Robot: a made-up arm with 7 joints. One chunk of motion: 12 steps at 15 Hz.
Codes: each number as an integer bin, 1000 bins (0 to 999) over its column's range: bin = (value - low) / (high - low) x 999, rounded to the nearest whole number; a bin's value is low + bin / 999 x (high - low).
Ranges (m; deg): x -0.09..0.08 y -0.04..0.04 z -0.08..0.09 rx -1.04..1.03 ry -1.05..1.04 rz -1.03..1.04
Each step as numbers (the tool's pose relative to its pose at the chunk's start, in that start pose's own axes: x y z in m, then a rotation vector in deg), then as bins.
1 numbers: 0.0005 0.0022 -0.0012 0.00 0.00 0.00
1 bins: 532 527 463 502 502 497
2 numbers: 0.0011 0.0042 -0.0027 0.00 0.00 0.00
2 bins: 535 552 454 502 502 497
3 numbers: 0.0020 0.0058 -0.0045 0.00 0.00 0.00
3 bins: 541 572 444 502 502 497
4 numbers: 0.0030 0.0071 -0.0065 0.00 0.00 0.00
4 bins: 547 588 432 502 502 497
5 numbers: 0.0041 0.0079 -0.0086 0.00 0.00 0.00
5 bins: 553 598 420 502 502 497
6 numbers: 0.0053 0.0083 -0.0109 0.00 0.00 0.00
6 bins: 560 603 406 502 502 497
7 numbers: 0.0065 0.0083 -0.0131 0.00 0.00 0.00
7 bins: 567 603 393 502 502 497
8 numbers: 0.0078 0.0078 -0.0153 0.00 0.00 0.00
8 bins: 575 597 380 502 502 497
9 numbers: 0.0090 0.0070 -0.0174 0.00 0.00 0.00
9 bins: 582 587 368 502 502 497
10 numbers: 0.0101 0.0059 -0.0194 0.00 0.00 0.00
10 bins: 588 573 356 502 502 497
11 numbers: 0.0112 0.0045 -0.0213 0.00 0.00 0.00
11 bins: 595 556 345 502 502 497
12 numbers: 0.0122 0.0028 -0.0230 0.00 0.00 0.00
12 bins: 601 534 335 502 502 497
